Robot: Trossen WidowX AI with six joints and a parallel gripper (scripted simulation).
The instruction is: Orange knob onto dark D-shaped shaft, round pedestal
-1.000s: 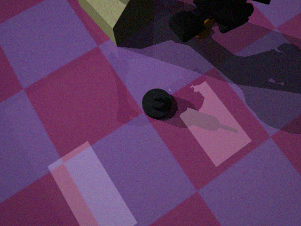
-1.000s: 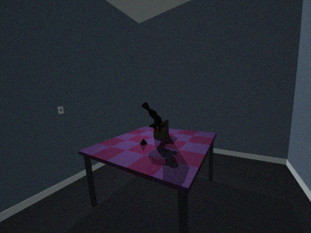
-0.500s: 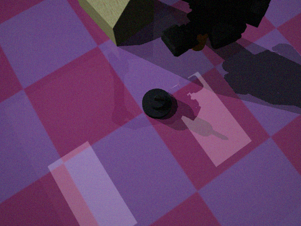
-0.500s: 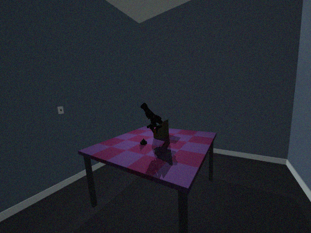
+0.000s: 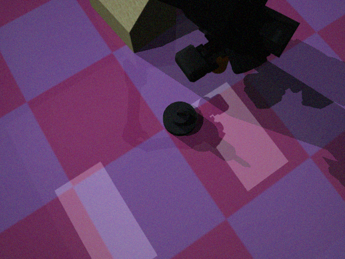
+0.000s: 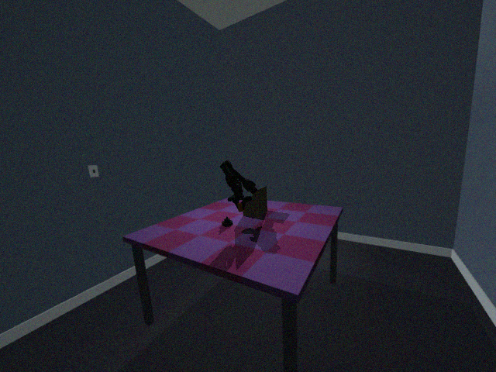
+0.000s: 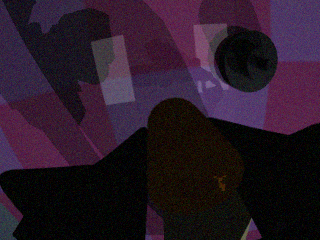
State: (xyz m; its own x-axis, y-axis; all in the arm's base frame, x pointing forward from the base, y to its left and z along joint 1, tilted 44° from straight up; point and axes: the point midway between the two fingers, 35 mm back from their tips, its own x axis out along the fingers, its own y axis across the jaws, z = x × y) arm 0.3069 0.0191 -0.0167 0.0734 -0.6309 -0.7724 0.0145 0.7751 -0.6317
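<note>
Now: gripper tip 12 cm to the left of the dark round pedestal, 9 cm above it and 3 cm short of it. Also, from my gripper tip: orange knob 2 cm above.
</note>
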